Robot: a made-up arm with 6 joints. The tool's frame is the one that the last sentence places. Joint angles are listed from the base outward.
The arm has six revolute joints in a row. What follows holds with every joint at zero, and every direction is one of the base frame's. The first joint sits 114.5 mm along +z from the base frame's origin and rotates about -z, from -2.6 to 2.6 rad. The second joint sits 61.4 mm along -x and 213.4 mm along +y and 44.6 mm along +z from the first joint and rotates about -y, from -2.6 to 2.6 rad. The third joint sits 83.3 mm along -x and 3.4 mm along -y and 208.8 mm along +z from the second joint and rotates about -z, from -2.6 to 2.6 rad. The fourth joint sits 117 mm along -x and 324.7 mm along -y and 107 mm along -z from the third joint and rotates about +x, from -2.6 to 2.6 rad. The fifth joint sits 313.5 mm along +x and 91.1 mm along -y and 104.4 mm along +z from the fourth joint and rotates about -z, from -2.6 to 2.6 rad. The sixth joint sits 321.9 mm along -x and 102.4 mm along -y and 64.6 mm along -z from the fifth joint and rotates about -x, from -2.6 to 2.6 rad. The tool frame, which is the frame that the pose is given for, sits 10.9 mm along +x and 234.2 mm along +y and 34.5 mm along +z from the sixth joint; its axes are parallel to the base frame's.
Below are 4 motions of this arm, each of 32 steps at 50 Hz.
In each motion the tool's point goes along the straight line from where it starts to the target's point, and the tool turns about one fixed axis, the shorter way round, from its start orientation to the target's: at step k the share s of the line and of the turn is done. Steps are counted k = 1, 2, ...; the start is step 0. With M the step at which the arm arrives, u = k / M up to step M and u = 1 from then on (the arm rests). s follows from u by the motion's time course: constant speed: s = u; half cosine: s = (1 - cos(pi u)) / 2; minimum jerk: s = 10 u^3 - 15 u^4 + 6 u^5.
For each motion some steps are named. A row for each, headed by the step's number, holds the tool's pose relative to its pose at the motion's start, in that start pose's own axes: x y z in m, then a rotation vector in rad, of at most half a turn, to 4 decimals.
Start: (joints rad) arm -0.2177 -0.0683 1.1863 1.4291 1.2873 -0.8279
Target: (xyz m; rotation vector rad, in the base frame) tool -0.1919 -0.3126 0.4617 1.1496 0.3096 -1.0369
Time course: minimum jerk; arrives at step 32
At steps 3, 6, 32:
3: 0.0007 -0.0001 -0.0024 -0.0103 0.0026 0.0043
6: 0.0047 -0.0007 -0.0161 -0.0708 0.0180 0.0296
32: 0.0966 -0.0151 -0.3311 -1.4518 0.3699 0.6063

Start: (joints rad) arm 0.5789 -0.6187 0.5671 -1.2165 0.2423 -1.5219
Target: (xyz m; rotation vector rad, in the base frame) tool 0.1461 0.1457 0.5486 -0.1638 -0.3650 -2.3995
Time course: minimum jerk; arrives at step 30
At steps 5, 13, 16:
5: 0.0033 0.0032 0.0001 0.0097 -0.0186 -0.0420
13: 0.0352 0.0336 0.0011 0.1032 -0.1976 -0.4457
16: 0.0525 0.0502 0.0016 0.1541 -0.2951 -0.6657

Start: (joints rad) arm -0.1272 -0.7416 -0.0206 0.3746 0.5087 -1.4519
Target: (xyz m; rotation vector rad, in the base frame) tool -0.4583 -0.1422 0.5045 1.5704 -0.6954 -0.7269
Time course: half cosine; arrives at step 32
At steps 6, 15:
6: -0.0255 -0.0355 0.0074 0.0388 -0.0308 0.0609
15: -0.1364 -0.1899 0.0397 0.2078 -0.1647 0.3260

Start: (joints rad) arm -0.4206 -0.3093 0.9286 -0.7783 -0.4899 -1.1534
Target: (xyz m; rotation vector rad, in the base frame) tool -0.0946 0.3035 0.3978 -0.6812 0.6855 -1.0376
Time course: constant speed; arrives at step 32
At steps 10, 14, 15, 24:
10: 0.0837 0.1033 -0.0985 -0.2135 -0.0186 -0.3117
14: 0.1172 0.1446 -0.1379 -0.2988 -0.0261 -0.4364
15: 0.1256 0.1550 -0.1478 -0.3202 -0.0279 -0.4676
24: 0.2010 0.2479 -0.2365 -0.5123 -0.0447 -0.7482

